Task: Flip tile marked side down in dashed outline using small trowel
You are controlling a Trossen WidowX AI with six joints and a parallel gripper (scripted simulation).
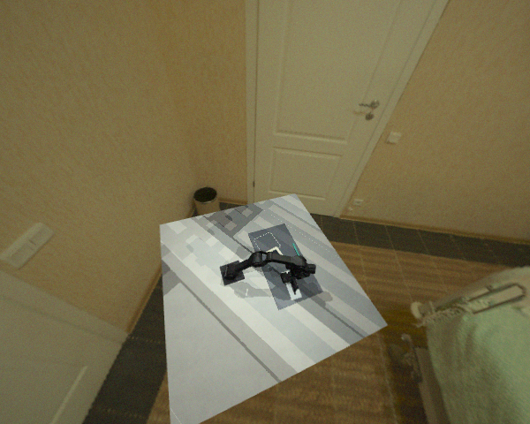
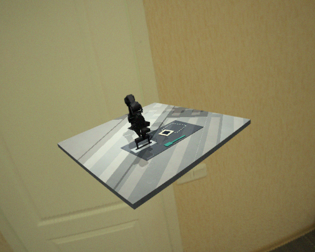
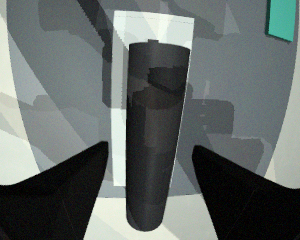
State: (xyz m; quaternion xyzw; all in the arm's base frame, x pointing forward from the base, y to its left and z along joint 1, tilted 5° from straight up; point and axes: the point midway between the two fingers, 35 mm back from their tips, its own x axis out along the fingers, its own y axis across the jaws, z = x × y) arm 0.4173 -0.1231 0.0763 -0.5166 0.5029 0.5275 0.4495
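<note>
Now: the dark mat 200 mm to the left of my gripper tip, 90 mm below it and 20 mm behind it. The rest, counted from my gripper tip: tile 250 mm to the left, 70 mm below, 60 mm behind.
</note>
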